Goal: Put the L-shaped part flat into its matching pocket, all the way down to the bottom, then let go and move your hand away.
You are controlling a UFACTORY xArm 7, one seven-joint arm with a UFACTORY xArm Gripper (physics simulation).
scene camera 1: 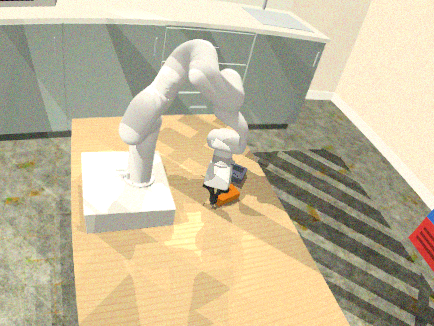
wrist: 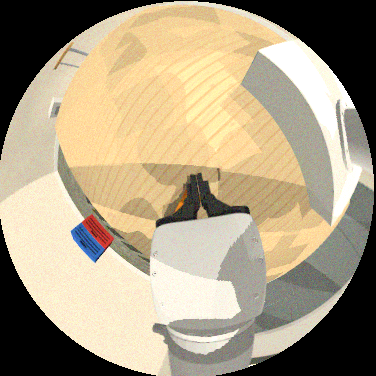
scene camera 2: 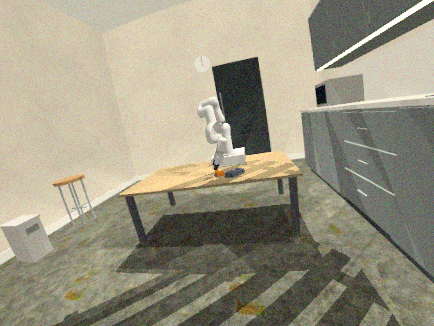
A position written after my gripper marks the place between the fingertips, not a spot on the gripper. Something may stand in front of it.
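Observation:
Here is my gripper (scene camera 1: 212,203), shut, and it holds nothing. I also find the gripper (wrist: 196,180) in view from the wrist.

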